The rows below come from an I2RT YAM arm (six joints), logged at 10 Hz.
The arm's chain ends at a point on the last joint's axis. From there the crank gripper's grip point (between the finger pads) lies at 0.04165 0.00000 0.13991 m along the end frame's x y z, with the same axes.
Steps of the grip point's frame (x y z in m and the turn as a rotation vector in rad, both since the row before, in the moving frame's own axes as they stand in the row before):
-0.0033 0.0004 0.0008 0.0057 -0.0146 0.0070
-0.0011 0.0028 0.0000 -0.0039 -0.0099 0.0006
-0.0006 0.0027 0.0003 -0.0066 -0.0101 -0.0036
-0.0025 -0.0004 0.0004 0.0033 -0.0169 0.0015
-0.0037 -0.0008 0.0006 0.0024 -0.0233 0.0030
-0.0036 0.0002 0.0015 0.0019 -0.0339 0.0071
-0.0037 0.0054 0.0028 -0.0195 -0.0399 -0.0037
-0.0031 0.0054 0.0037 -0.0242 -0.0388 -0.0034
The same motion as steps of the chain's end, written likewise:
-0.0013 0.0009 0.0002 0.0057 -0.0146 0.0070
0.0003 0.0022 -0.0004 -0.0039 -0.0099 0.0006
0.0008 0.0019 -0.0001 -0.0066 -0.0101 -0.0036
-0.0001 0.0000 -0.0003 0.0033 -0.0169 0.0015
-0.0004 -0.0006 -0.0003 0.0024 -0.0233 0.0030
0.0012 0.0002 0.0002 0.0019 -0.0339 0.0071
0.0019 0.0028 0.0013 -0.0195 -0.0399 -0.0037
0.0024 0.0021 0.0022 -0.0242 -0.0388 -0.0034

